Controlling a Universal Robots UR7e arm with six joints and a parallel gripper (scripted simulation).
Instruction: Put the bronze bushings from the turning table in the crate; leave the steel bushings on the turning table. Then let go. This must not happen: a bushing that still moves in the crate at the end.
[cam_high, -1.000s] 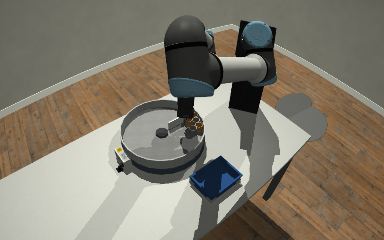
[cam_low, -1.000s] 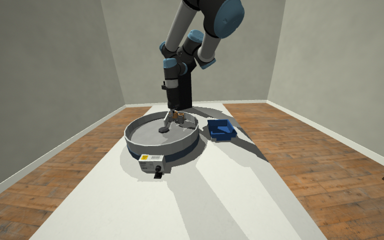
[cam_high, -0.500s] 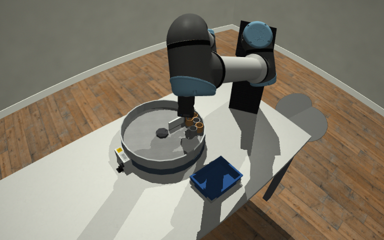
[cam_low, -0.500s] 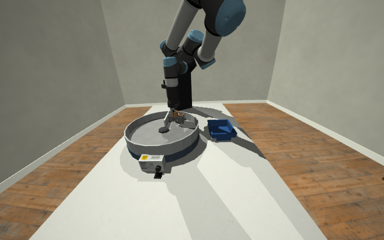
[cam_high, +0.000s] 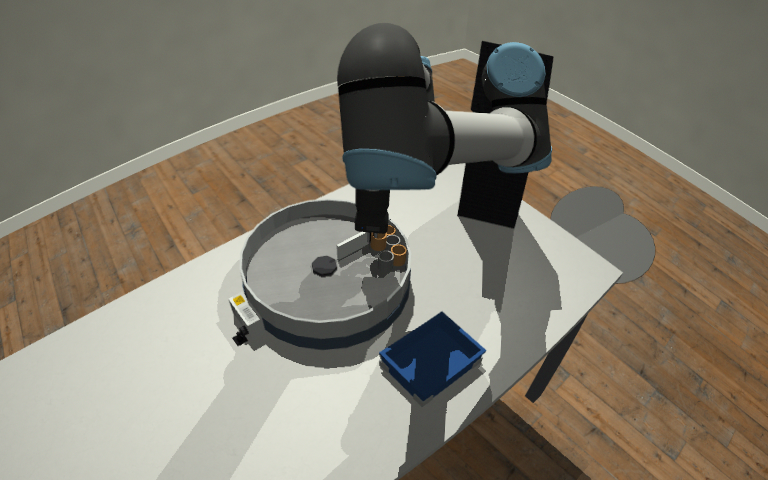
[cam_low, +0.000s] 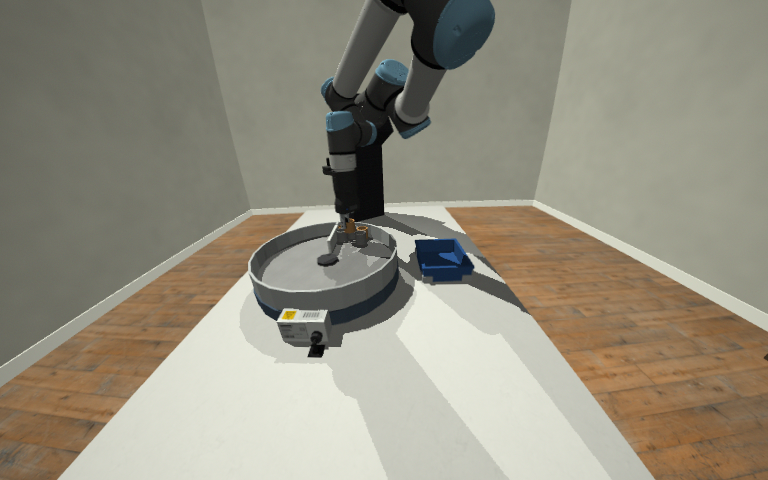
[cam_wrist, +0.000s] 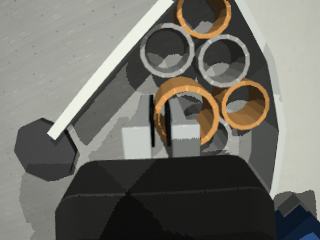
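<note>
Now: hand 60 mm past the blue crate, 310 mm to the right of it and 110 mm above it. Also, from my hand: round turning table 120 mm ahead, 10 mm to the left, 80 mm below.
</note>
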